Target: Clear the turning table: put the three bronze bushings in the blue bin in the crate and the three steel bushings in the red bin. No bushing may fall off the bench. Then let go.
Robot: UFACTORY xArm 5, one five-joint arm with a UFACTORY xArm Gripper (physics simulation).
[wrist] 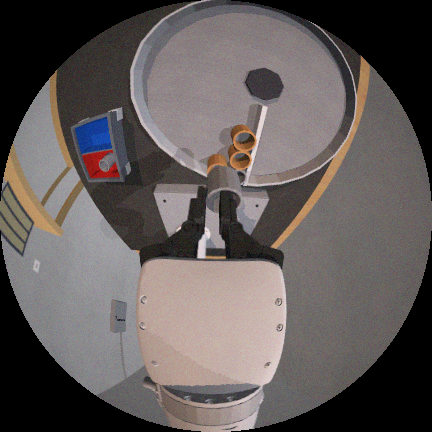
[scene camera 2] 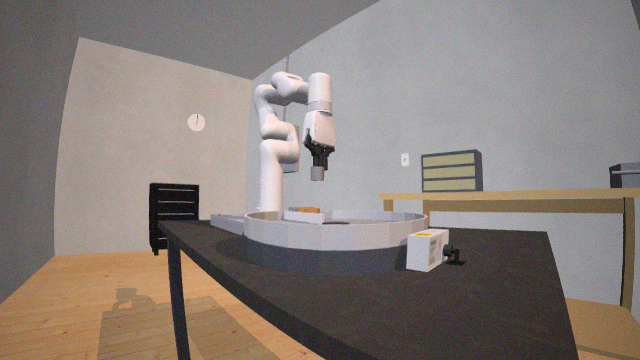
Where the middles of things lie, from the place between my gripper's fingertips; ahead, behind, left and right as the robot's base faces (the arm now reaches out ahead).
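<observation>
The turning table [scene camera 2: 335, 242] has my hand 16 cm above it, 16 cm short of it and 8 cm to the left of it. As for the crate [wrist: 93, 137], it is 17 cm below my hand, 29 cm to the left of it and 2 cm ahead of it.
</observation>
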